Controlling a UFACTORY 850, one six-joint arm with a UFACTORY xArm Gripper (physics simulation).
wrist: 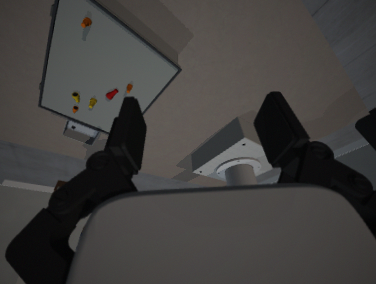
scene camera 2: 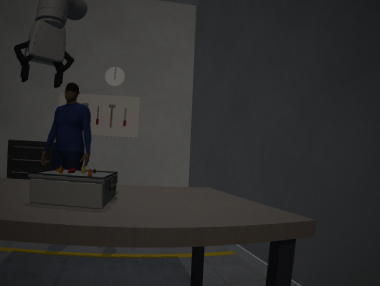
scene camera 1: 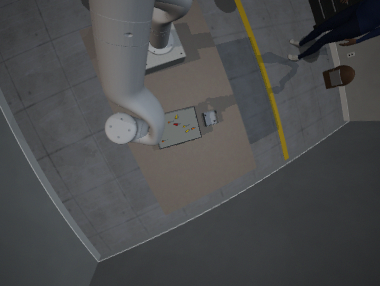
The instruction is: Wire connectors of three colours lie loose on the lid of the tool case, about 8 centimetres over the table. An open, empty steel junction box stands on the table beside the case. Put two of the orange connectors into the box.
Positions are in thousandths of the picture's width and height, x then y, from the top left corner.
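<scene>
My gripper (scene camera 2: 109, 295), visible in the wrist view too (wrist: 536, 389). Tool case (wrist: 307, 178).
</scene>
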